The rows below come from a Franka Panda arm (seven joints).
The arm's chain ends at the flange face. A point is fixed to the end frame.
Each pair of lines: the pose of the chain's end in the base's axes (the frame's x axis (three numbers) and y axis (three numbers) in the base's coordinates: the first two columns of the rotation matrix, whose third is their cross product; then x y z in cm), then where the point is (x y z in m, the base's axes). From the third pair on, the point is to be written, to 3 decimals.
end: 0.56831, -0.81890, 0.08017, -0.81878, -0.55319, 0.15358, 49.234, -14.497, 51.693
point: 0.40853 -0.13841 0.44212
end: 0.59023, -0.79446, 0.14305, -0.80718, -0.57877, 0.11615, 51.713, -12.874, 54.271
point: 0.43837 -0.12746 0.46235
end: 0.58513, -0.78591, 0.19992, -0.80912, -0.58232, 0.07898, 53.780, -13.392, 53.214
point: 0.464 -0.135 0.447
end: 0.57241, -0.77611, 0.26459, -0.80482, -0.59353, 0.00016, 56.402, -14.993, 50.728
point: 0.500 -0.153 0.415
